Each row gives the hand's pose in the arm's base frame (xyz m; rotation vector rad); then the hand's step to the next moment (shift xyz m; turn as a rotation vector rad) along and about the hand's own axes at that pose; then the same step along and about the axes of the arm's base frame.
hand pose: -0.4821 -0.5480 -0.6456 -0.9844 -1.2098 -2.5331
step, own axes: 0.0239 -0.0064 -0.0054 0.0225 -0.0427 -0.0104
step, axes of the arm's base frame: -0.0236 0.0032 0.0085 -0.0399 0.0232 -0.0176
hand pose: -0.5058 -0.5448 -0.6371 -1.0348 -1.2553 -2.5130
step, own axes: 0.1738 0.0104 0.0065 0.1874 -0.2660 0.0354
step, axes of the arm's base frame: -0.1230 0.0268 0.1205 -0.2322 0.2275 -0.0383
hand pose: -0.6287 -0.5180 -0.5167 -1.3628 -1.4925 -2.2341
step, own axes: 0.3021 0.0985 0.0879 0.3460 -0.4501 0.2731
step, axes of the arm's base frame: -0.0700 0.1259 0.2965 -0.2809 0.5635 -0.0217
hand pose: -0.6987 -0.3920 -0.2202 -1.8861 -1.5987 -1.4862
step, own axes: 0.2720 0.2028 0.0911 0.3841 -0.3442 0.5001
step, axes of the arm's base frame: 0.1843 0.1510 0.2582 -0.0779 0.7124 -0.0502
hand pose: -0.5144 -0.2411 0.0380 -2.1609 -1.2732 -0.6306
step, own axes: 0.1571 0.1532 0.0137 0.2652 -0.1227 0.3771
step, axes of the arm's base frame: 0.2073 0.0469 0.0564 0.0522 0.4668 -0.0833
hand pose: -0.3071 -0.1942 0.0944 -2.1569 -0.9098 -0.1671
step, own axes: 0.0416 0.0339 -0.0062 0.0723 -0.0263 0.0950
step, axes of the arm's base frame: 0.0539 0.0036 -0.0002 0.0202 0.1186 -0.0217
